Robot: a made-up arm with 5 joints. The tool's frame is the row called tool.
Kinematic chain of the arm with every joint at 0, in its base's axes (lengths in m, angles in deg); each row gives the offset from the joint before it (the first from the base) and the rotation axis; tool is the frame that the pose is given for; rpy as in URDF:
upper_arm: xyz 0.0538 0 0.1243 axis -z
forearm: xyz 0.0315 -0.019 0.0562 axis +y
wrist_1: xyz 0.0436 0 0.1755 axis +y
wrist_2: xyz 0.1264 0 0.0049 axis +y
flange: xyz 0.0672 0.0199 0 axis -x
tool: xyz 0 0 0 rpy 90 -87.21 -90
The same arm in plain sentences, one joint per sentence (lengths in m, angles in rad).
The arm has five revolute joints in a row. What follows holds with every joint at zero, and every direction is one of the base frame's.
Joint 1 sits 0.0538 m along +x and 0.1243 m along +z from the base frame's origin and rotates about -z.
Joint 2 sits 0.0315 m along +x and 0.019 m along -y and 0.0562 m along +z from joint 1 and rotates about +y.
Joint 3 sits 0.0436 m along +x and 0.1755 m along +z from joint 2 and rotates about +y.
Joint 4 sits 0.1264 m along +x and 0.0049 m along +z from joint 3 and rotates about +y.
Joint 5 sits 0.0672 m along +x and 0.0199 m along +y from joint 4 and rotates about -x.
The tool frame, which is the frame that the pose is given for, sits at the same point as joint 5; its axes are the base frame's turned by roll 1.5708, pitch -1.5221 and yaw -1.5708 rad (as in URDF: about the fixed x, then y, then z).

